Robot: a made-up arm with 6 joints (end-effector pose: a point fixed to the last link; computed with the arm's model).
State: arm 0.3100 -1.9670 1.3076 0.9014 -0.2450 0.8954
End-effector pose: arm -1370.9 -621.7 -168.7 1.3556 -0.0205 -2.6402
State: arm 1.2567 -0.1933 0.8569 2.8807 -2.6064 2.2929
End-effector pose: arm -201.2 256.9 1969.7 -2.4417 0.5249 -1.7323
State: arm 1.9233 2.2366 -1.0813 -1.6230 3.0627 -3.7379
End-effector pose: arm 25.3 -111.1 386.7 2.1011 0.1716 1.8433
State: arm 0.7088 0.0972 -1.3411 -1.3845 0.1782 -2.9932
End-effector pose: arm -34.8 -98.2 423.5 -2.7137 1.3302 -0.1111
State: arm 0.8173 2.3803 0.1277 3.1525 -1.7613 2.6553
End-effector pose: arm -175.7 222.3 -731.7 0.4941 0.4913 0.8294
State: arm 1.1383 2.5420 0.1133 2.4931 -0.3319 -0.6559
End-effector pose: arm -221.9 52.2 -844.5 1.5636 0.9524 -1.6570
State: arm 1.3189 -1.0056 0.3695 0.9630 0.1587 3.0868
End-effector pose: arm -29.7 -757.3 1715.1 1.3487 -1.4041 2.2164
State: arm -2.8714 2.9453 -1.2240 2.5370 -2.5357 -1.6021
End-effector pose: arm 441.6 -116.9 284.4 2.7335 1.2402 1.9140
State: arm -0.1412 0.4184 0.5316 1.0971 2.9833 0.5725
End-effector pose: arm 1059.4 -279.7 1525.0 -2.6278 0.0401 2.8595
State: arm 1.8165 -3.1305 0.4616 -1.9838 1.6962 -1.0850
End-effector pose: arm 95.2 -841.9 -449.3 -0.0472 -0.4257 0.1789
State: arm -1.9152 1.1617 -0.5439 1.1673 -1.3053 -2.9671
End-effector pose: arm -399.5 -787.9 -48.9 -0.3012 0.2106 2.3638
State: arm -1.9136 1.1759 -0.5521 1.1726 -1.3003 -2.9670
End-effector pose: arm -392.4 -776.2 -62.5 -0.3226 0.2069 2.3655
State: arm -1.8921 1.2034 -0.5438 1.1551 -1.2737 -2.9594
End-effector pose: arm -376.8 -773.8 -84.8 -0.3475 0.2223 2.3620
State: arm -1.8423 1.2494 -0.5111 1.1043 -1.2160 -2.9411
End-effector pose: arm -348.9 -783.6 -119.4 -0.3759 0.2647 2.3499
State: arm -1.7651 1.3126 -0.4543 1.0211 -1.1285 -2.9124
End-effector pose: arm -307.0 -802.2 -165.9 -0.4060 0.3340 2.3304
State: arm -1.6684 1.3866 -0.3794 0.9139 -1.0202 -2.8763
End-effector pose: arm -252.5 -822.6 -219.8 -0.4347 0.4250 2.3074
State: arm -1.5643 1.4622 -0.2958 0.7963 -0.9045 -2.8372
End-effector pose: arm -190.5 -838.7 -274.7 -0.4591 0.5293 2.2862
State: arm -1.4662 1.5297 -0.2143 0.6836 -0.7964 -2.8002
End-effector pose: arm -129.4 -848.1 -323.3 -0.4770 0.6352 2.2708
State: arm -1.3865 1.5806 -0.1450 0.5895 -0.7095 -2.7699
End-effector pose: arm -77.8 -853.4 -359.6 -0.4869 0.7290 2.2621
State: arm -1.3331 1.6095 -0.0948 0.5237 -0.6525 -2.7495
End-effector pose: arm -41.3 -859.9 -379.7 -0.4878 0.8002 2.2596
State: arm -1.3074 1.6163 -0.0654 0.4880 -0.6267 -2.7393
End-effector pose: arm -21.5 -871.0 -383.1 -0.4805 0.8445 2.2611
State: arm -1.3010 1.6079 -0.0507 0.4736 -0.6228 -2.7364
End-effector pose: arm -13.6 -886.4 -375.0 -0.4672 0.8689 2.2653
